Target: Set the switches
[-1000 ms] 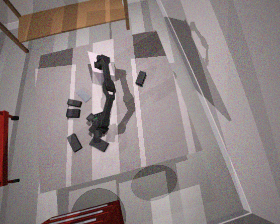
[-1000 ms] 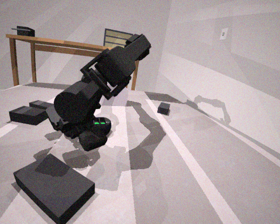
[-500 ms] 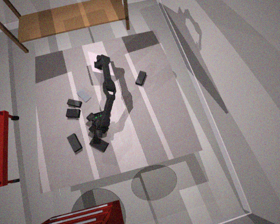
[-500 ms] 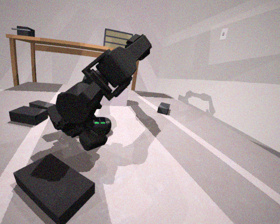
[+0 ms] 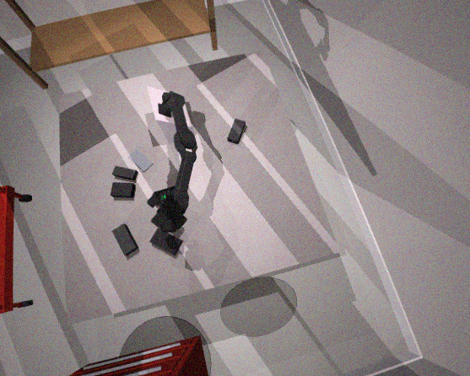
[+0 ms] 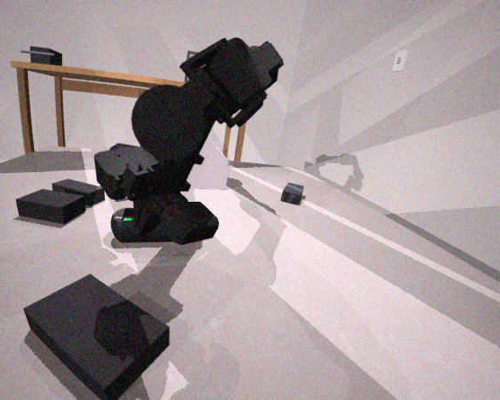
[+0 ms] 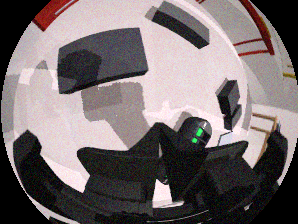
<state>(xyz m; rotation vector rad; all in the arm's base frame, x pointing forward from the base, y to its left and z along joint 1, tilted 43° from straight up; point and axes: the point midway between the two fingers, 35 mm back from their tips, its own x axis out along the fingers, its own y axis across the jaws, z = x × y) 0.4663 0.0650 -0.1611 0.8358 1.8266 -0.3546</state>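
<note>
My gripper tip is 12 cm short of the dark block, 2 cm to the left of it and 4 cm above it. Also, from my gripper tip: dark box: 40 cm behind, 42 cm to the left, 4 cm below; then grey plate: 34 cm behind, 12 cm to the right, 6 cm below.
</note>
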